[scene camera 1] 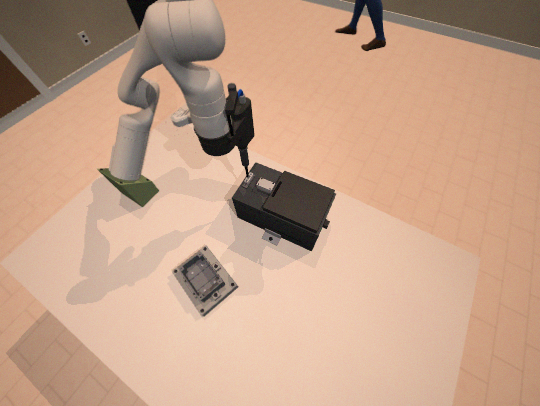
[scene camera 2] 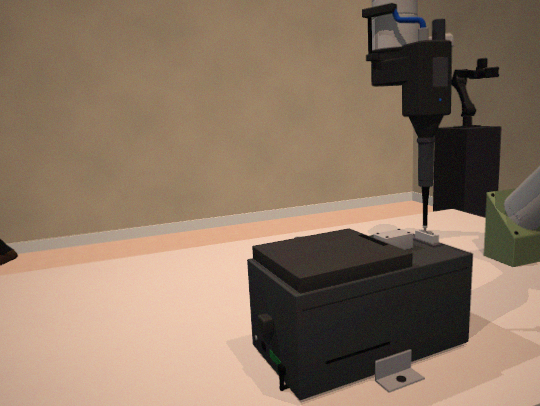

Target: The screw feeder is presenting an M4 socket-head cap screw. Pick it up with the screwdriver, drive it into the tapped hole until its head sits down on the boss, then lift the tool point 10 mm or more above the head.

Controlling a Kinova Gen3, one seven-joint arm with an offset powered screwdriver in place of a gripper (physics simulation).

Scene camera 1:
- black screw feeder: 253,198
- grey fixture plate: 227,289
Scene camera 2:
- black screw feeder: 429,316
